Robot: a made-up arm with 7 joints.
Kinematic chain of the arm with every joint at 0, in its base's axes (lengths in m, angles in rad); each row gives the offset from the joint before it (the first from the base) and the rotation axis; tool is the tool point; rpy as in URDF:
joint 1: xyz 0 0 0.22 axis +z
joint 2: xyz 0 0 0 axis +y
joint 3: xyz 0 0 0.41 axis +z
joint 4: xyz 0.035 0 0 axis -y
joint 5: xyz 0.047 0 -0.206 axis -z
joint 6: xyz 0 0 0 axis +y
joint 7: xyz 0.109 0 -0.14 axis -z
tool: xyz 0 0 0 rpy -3.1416 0 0
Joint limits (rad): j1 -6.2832..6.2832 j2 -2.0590..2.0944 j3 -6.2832..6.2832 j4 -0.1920..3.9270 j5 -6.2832..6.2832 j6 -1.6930..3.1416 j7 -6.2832..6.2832
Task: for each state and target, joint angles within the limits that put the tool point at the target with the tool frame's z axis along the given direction. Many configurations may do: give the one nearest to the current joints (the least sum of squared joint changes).
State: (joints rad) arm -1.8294 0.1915 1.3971 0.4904 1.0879 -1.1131 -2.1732
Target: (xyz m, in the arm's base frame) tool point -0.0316 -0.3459 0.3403 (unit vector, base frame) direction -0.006 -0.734 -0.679
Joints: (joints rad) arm -2.0458 0.7117 1.2834 0.0185 0.9467 -1.4738 -2.1732
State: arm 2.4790 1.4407 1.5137 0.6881 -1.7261 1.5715 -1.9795
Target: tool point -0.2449 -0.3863 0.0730 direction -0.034 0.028 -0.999
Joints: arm 3.3342 1.5428 1.5187 1.1036 -1.5790 1.5547 -1.9795
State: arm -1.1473 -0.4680 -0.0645 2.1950 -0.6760 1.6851 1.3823
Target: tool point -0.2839 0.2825 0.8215 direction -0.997 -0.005 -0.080
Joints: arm -1.3956 -0.8001 -0.5195 2.2472 -1.4030 1.2632 1.3823
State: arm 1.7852 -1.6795 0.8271 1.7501 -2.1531 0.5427 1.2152
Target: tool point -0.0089 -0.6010 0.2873 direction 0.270 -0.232 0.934
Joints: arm 2.0250 -2.0574 0.8664 1.5592 -1.4031 1.0143 1.2152
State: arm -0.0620 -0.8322 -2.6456 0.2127 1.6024 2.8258 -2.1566
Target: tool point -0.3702 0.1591 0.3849 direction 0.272 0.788 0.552
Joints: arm -0.7844 -1.2582 -2.0745 1.0282 1.4722 3.1416 -2.1566
